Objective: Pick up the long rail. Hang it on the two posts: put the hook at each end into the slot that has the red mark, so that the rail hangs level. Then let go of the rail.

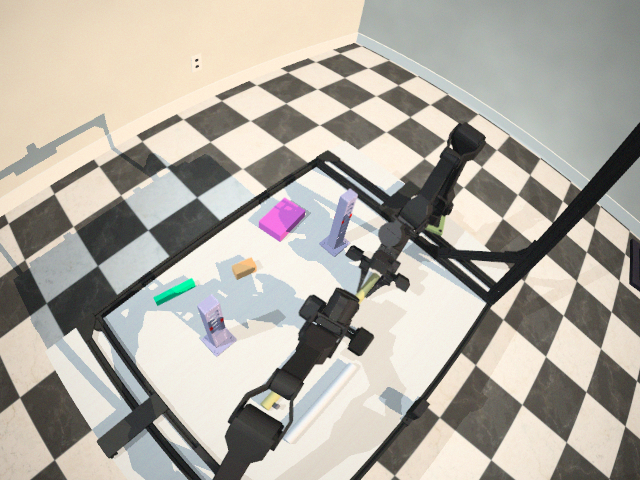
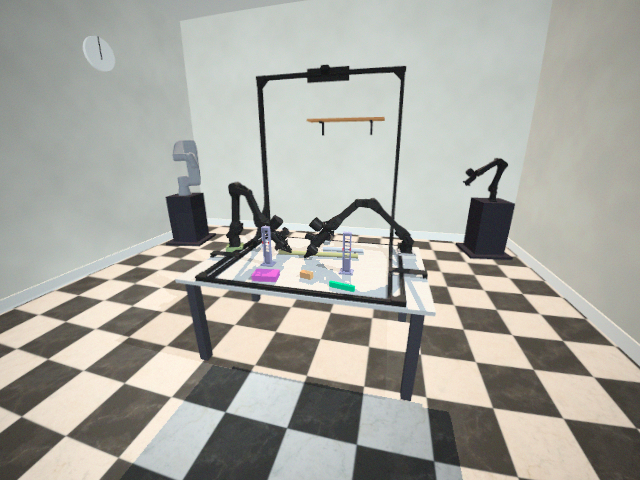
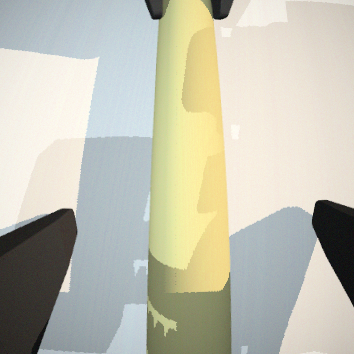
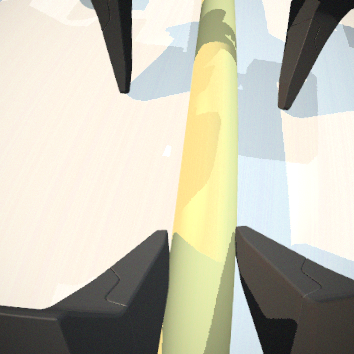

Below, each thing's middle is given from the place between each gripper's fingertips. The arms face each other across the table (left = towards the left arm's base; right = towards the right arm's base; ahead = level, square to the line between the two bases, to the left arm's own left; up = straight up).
I see my left gripper 80 mm to the right of the long yellow rail (image 3: 188, 269) and 10 mm below it. Round my left hand: magenta block (image 1: 279, 221) 320 mm ahead, 150 mm to the right, 10 mm above; grey cylinder (image 1: 325, 397) 80 mm behind, 220 mm to the left, 10 mm above.
I see the long yellow rail 160 mm to the left of my right hand. The rest, counted from my right hand: magenta block (320 mm ahead, 60 mm to the right); grey cylinder (80 mm behind, 310 mm to the left).
